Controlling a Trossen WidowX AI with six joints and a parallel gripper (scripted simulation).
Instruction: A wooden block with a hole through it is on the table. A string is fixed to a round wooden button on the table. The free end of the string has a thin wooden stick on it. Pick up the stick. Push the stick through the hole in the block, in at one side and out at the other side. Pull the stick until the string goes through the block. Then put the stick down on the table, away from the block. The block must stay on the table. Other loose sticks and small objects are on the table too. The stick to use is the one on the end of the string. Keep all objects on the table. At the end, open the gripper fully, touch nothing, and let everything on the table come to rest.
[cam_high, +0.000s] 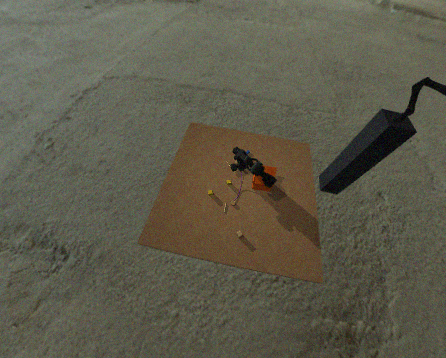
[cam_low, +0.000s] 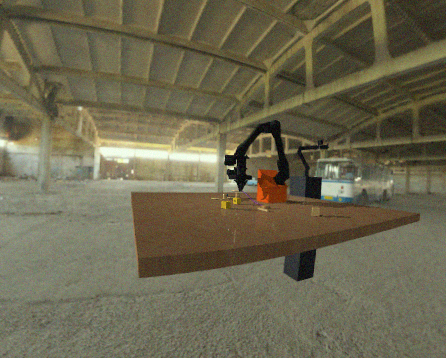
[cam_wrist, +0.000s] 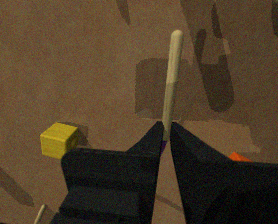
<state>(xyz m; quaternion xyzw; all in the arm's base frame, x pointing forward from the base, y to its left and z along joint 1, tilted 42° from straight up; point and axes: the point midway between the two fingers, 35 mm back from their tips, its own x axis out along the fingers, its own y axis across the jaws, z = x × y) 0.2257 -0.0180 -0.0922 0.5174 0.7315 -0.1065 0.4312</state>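
The round button lies 29 cm to the left of my gripper tip and 5 cm below it. From my gripper tip the other things lie so: blue piece (3 cm behind, 28 cm to the right, 5 cm below); then tan cube (9 cm behind, 52 cm to the left, 4 cm below).
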